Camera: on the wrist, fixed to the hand. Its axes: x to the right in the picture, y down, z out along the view.
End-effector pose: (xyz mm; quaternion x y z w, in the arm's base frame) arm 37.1 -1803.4 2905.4 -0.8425 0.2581 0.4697 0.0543
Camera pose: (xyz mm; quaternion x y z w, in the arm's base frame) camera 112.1 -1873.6 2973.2 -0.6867 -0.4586 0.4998 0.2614
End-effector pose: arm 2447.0 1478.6 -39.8 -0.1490 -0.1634 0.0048 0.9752
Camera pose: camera 2489.3 1477.3 -155.4 -0.1545 -0.4011 -0.6374 0.6395
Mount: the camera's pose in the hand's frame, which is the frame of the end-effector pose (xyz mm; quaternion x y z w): 3.3 34.2 -118.2 -0.1615 -0.1909 -0.6592 0.7091
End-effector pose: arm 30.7 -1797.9 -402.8 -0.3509 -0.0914 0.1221 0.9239
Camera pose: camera 58.4 -1846.2 -512.6 -0.3145 -0.4922 -0.4703 0.6615
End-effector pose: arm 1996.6 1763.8 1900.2 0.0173 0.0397 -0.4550 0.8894
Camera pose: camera 2019.8 1789.1 1782.0 -0.2444 -0.0568 -0.9059 0.3411
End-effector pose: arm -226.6 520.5 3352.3 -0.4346 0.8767 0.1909 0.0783
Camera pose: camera -252.3 489.3 3468.6 -0.8623 0.2894 0.3083 0.2785
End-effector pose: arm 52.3 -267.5 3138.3 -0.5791 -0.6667 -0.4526 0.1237
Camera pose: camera 39.1 -356.3 3222.5 0.0775 0.8051 0.3996 0.4315
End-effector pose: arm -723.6 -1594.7 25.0 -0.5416 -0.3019 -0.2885 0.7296
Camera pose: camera -680.7 -1700.6 -20.9 -0.3580 -0.6638 -0.6309 0.1821
